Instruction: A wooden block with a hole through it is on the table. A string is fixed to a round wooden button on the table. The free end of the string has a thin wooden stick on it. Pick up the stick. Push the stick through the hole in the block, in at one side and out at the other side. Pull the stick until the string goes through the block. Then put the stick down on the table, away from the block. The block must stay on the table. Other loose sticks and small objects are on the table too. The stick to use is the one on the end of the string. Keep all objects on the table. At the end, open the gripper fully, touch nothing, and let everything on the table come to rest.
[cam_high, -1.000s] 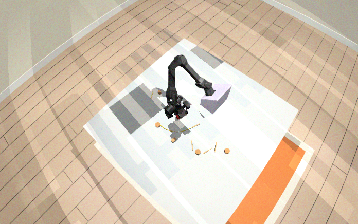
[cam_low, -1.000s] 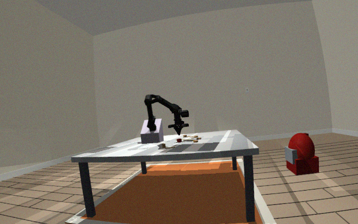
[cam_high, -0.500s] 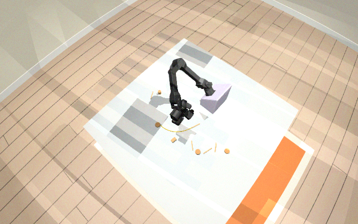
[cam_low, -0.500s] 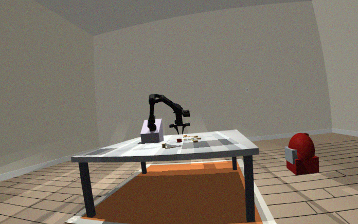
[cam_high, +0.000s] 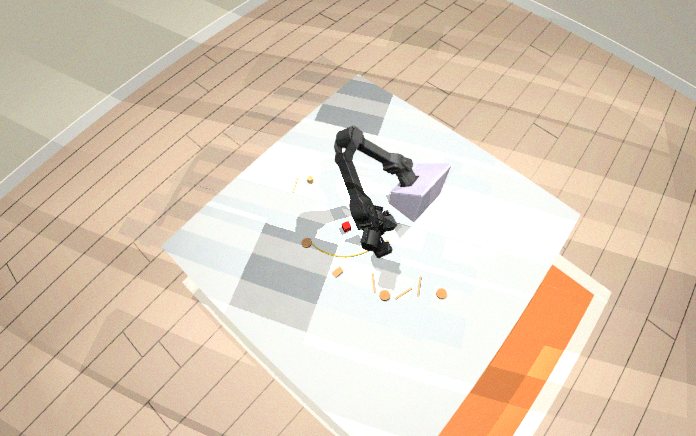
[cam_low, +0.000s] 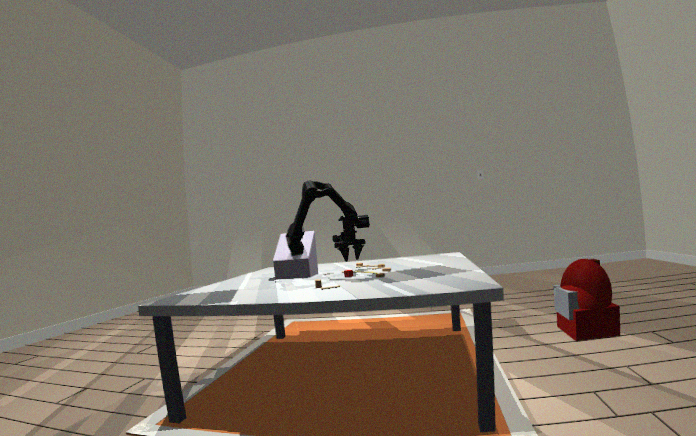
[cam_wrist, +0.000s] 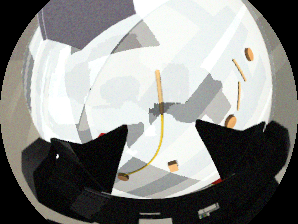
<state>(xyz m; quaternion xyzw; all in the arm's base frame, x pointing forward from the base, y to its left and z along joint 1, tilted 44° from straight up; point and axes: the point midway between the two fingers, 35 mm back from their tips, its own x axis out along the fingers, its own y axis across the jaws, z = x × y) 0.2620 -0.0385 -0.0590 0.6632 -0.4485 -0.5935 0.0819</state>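
Now: the thin wooden stick 60 mm below my gripper tip, 10 mm to the left of it and 10 mm behind it. Also, from my gripper tip: red cube (140 mm to the right, 50 mm below, 10 mm behind); then tan wooden block (170 mm ahead, 50 mm to the right, 50 mm below); then round wooden button (230 mm to the right, 140 mm ahead, 50 mm below).
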